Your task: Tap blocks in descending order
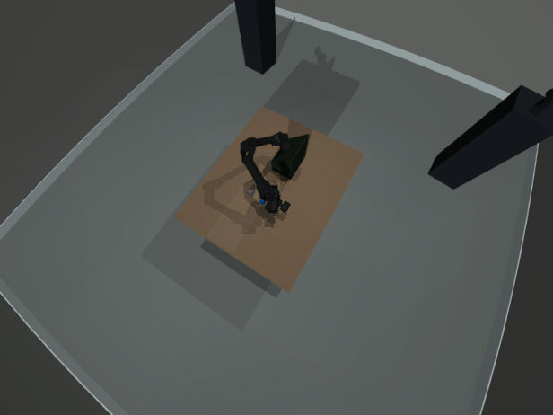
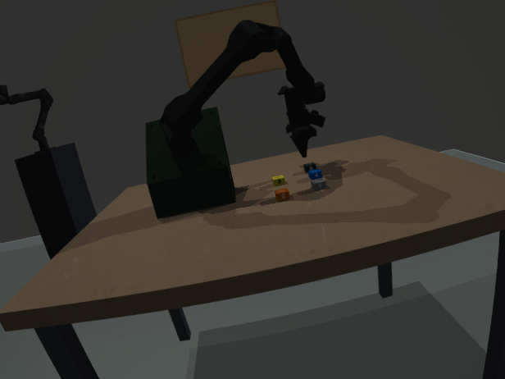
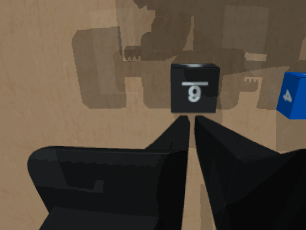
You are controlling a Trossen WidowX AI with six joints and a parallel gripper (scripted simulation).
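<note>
The black block is 10 mm ahead of my gripper tip and 30 mm below it. Round my gripper tip: grey block 10 mm ahead, 200 mm to the right, 30 mm below; then yellow block 90 mm behind, 90 mm to the right, 30 mm below; then blue block 20 mm ahead, 90 mm to the right, 30 mm below.
</note>
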